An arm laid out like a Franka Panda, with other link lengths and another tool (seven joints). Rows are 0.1 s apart.
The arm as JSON. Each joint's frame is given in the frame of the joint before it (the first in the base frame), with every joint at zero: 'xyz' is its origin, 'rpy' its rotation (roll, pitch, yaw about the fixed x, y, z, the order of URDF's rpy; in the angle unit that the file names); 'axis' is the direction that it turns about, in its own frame. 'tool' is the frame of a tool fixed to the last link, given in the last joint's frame.
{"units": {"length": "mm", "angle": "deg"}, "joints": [
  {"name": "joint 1", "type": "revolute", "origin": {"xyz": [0.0, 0.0, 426.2], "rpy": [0.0, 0.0, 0.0]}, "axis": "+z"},
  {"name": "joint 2", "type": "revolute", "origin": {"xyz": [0.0, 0.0, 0.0], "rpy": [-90.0, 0.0, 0.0]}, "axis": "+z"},
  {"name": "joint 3", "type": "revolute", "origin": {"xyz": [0.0, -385.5, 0.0], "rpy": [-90.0, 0.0, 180.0]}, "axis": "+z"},
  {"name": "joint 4", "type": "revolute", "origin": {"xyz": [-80.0, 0.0, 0.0], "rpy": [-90.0, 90.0, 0.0]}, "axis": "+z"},
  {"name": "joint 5", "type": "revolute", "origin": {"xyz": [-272.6, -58.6, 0.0], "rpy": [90.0, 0.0, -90.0]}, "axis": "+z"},
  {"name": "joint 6", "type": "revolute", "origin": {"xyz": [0.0, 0.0, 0.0], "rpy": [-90.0, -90.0, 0.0]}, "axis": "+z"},
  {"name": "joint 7", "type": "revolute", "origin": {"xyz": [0.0, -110.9, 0.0], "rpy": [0.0, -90.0, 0.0]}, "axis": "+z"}
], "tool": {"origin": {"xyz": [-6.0, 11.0, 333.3], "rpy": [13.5, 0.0, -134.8]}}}
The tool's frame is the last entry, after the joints.
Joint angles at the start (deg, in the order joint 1, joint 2, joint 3, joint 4, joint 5, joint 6, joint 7):
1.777 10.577 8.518 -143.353 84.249 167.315 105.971
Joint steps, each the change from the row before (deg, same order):
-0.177 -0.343 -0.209 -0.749 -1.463 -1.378 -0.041
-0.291 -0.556 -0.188 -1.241 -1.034 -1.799 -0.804
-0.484 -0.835 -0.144 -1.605 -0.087 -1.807 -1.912
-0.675 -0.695 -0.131 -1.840 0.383 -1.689 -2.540
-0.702 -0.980 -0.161 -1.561 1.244 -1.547 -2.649
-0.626 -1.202 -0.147 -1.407 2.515 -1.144 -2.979
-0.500 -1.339 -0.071 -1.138 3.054 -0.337 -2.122
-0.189 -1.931 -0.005 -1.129 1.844 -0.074 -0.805
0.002 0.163 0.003 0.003 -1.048 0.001 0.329
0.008 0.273 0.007 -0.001 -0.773 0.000 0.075
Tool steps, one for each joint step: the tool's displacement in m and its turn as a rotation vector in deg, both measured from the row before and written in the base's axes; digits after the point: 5 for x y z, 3 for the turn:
-0.00660 0.00432 -0.00214 0.391 0.586 1.592
-0.01163 0.00540 -0.00352 0.626 0.786 1.967
-0.01458 0.00387 -0.00313 0.680 0.552 1.925
-0.01697 0.00181 -0.00506 0.621 0.639 1.794
-0.01298 0.00117 -0.00090 0.897 -0.030 0.940
-0.00966 -0.00014 0.00196 0.959 -0.663 -0.054
-0.00549 -0.00331 0.00426 0.679 -0.898 -1.431
-0.00429 -0.00227 0.00796 0.353 -1.055 -1.171
-0.00080 0.00016 -0.00130 -0.299 0.252 0.689
-0.00108 0.00024 -0.00203 -0.267 0.271 0.663

